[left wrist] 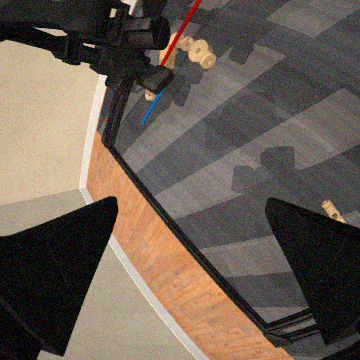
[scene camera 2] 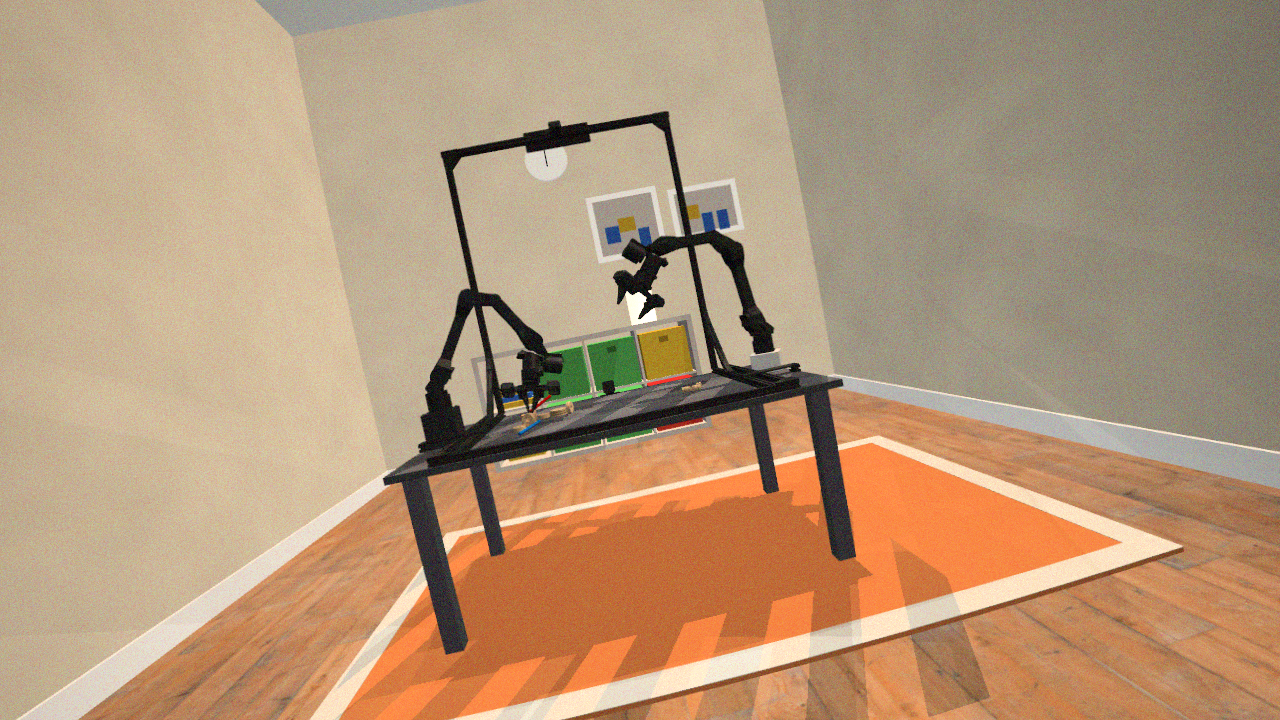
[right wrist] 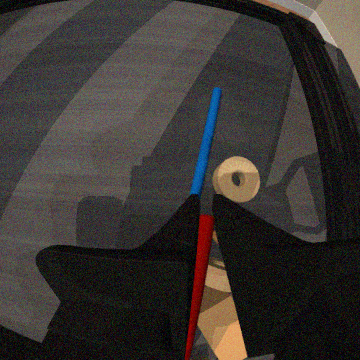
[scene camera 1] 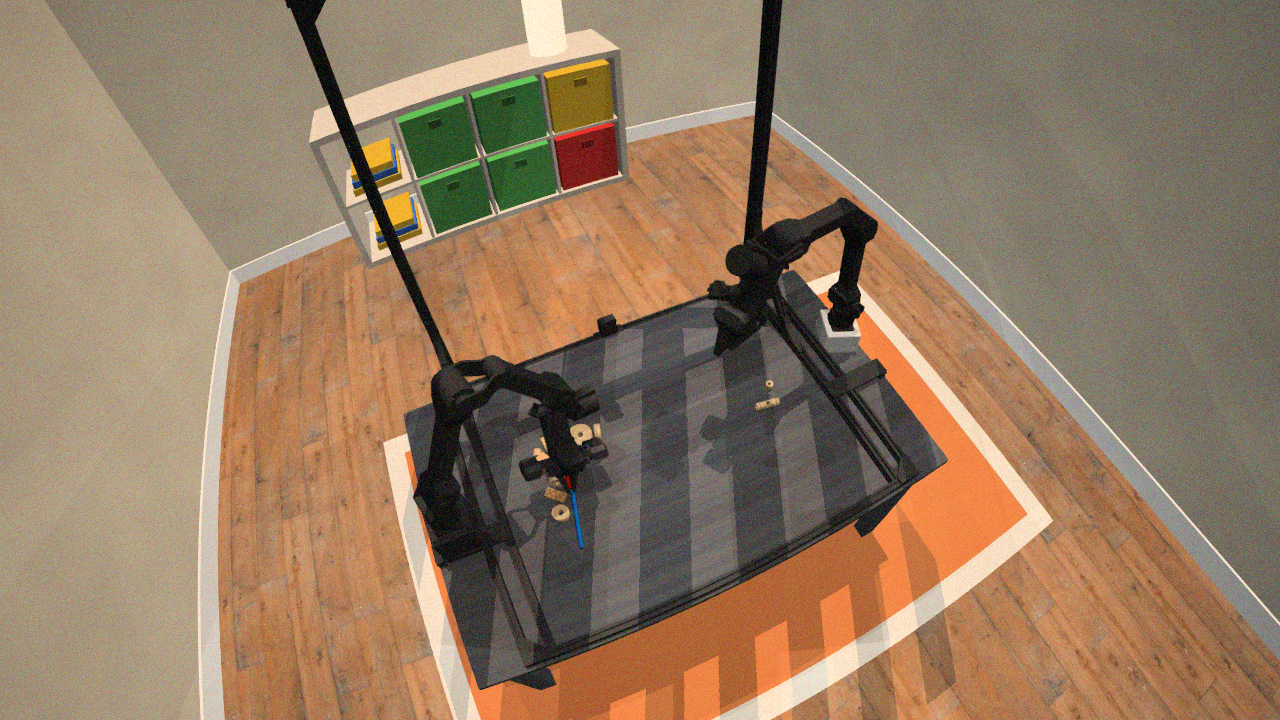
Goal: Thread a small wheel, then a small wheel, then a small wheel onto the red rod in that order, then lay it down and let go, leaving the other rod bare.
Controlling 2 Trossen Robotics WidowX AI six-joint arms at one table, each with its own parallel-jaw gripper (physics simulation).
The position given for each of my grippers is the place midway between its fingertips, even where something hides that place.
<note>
My left gripper (scene camera 1: pixel 723 352) is open, holding nothing. My right gripper (scene camera 1: pixel 571 492) holds a red rod; nothing else touches it. A blue rod (right wrist: pixel 196 186) and a tan block (right wrist: pixel 217 320) rest on the table.
My left gripper is seen too in the left wrist view (left wrist: pixel 193 204) and in scene camera 2 (scene camera 2: pixel 628 311). My right gripper also shows in the left wrist view (left wrist: pixel 150 89), in scene camera 2 (scene camera 2: pixel 530 412) and in the right wrist view (right wrist: pixel 204 200).
</note>
